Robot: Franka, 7 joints.
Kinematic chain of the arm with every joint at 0, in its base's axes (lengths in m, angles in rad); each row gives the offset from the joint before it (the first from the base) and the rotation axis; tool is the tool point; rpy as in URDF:
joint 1: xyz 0 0 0.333 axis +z
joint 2: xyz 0 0 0 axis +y
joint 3: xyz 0 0 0.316 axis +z
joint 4: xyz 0.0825 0 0 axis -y
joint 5: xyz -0.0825 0 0.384 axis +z
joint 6: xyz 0 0 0 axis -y
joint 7: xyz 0.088 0 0 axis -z
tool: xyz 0 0 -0.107 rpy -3.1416 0 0
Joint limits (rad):
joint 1: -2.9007..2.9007
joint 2: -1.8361..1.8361
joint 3: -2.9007..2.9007
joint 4: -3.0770..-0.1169
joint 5: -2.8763..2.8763
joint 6: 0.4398..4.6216
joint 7: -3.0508..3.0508
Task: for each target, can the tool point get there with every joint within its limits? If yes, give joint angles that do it. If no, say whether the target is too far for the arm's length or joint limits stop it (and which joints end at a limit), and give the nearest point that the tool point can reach.
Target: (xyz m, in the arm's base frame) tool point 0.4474 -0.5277 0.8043
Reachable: yes | joints 2.2443 -1.3855 0.0780 -0.8173 0.5592 3.1410 -0.1087
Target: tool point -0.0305 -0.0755 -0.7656
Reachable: no: too far | nearest point -0.0642 -0.1588 -0.3488 | short by 0.426 m
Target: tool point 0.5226 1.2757 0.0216
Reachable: no: too far | nearest point 0.3172 0.7744 0.1440 | short by 0.555 m
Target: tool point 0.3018 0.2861 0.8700
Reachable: yes | joints -1.0905 0.3724 1.9611 -1.5485 1.9535 1.0362 2.2742
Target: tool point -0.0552 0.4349 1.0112
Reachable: yes | joints 0.0087 -0.3966 1.1539 -1.2094 0.2347 3.1198 1.2682
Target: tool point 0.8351 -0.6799 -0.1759
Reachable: no: too far | nearest point 0.6015 -0.4897 -0.0335 | short by 0.333 m
